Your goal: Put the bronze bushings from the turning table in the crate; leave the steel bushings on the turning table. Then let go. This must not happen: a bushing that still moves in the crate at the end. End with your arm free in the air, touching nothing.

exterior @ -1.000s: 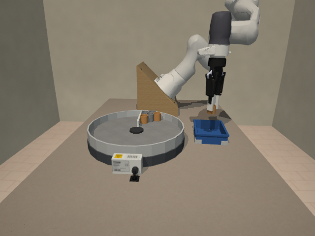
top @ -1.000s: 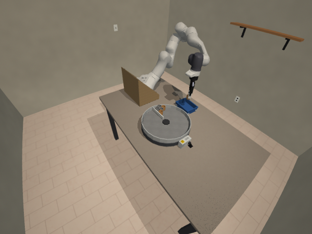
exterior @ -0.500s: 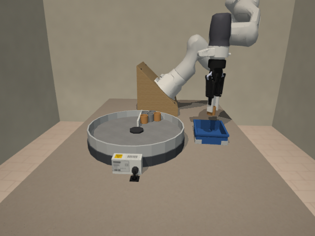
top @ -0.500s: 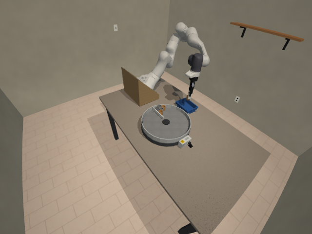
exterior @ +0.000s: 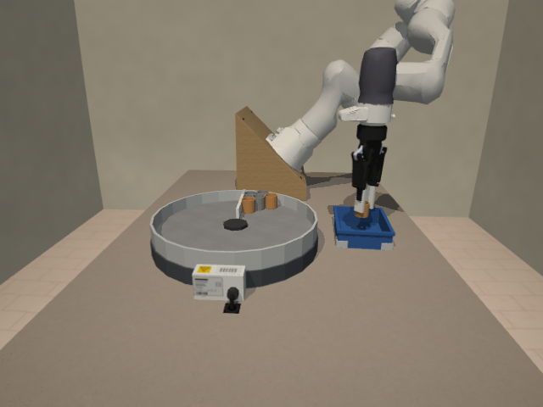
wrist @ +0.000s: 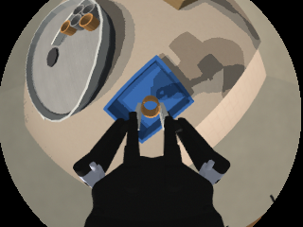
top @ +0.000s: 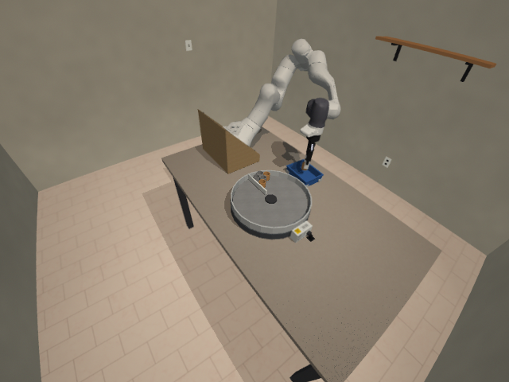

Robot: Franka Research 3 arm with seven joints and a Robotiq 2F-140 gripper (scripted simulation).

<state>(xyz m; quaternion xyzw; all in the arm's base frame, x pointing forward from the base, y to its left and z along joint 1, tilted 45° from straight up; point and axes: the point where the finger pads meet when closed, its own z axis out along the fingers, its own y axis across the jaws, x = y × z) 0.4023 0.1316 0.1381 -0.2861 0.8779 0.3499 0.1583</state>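
The blue crate lies 80 mm below my hand. Also, from my hand: grey turning table 350 mm to the right, 60 mm below, 50 mm ahead.
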